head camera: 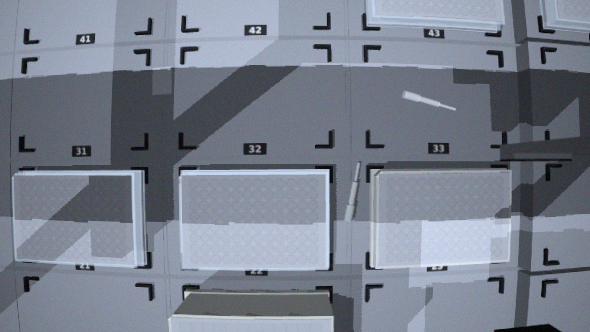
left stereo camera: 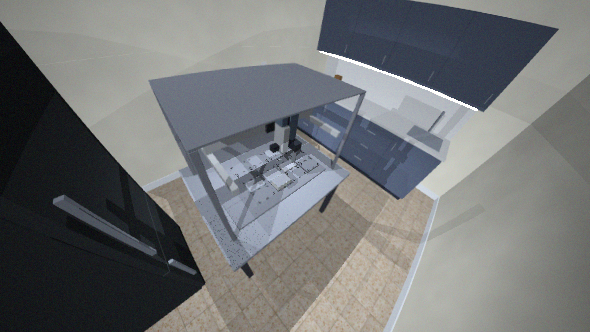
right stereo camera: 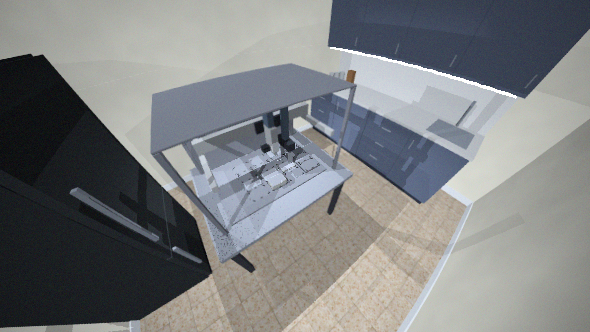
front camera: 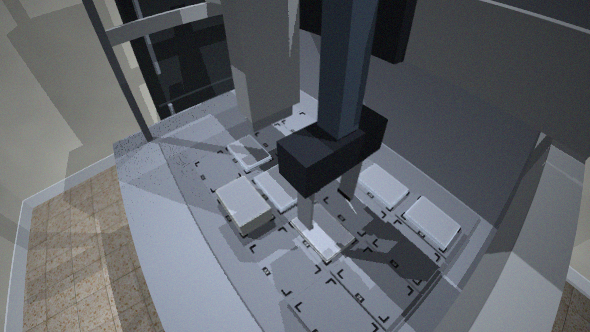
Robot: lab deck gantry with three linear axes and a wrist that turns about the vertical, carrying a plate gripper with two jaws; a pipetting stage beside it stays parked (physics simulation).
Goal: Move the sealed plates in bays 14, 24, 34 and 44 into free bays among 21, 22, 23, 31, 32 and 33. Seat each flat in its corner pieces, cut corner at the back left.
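Pixels of known places: gripper, fingertip midpoint: (head camera: 527, 246) (left stereo camera: 288, 158) (right stereo camera: 286, 158) (front camera: 326, 208); robot's base, link origin: (left stereo camera: 259, 202) (right stereo camera: 254, 201) (front camera: 196, 164).
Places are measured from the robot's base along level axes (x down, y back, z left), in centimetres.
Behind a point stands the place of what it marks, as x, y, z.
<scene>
My gripper (front camera: 327, 212) {-9.8, -39.2, 15.0} is open and empty above the plate in bay 23, its two jaws standing front and back. A pale sealed plate with a beige rim (front camera: 325, 237) {-1.4, -41.1, 14.1} (head camera: 442, 217) {-1.4, -38.8, 15.1} lies in bay 23 and looks flat; its cut corner is at the back left. Blue-white plates lie in bay 22, a plate (front camera: 276, 190) {-1.5, -23.8, 13.3} (head camera: 255, 220) {-1.4, -23.0, 15.1}, and in bay 21, a plate (front camera: 249, 151) {-1.4, -7.2, 15.1} (head camera: 75, 217) {-1.4, -6.9, 15.2}; both look flat. Another plate (front camera: 432, 221) {-2.9, -55.7, 35.7} sits in bay 44 and shows partly at the head view's upper right. Bays 14, 24, 34, 31, 32 and 33 hold no plate.
A tall beige-sided block (front camera: 244, 202) {-4.2, -24.1, 4.3} (head camera: 252, 322) {-4.2, -23.0, 8.0} stands in bay 12, in front of bay 22. A plate (front camera: 384, 185) {-1.4, -40.1, 36.1} (head camera: 435, 10) {-1.4, -38.7, 33.2} occupies bay 43. One small white tube (head camera: 427, 100) {-0.6, -38.0, 25.3} lies in bay 33, another tube (head camera: 353, 192) {-0.5, -31.2, 17.3} between bays 22 and 23. The grey pipetting stage (front camera: 265, 60) is parked behind.
</scene>
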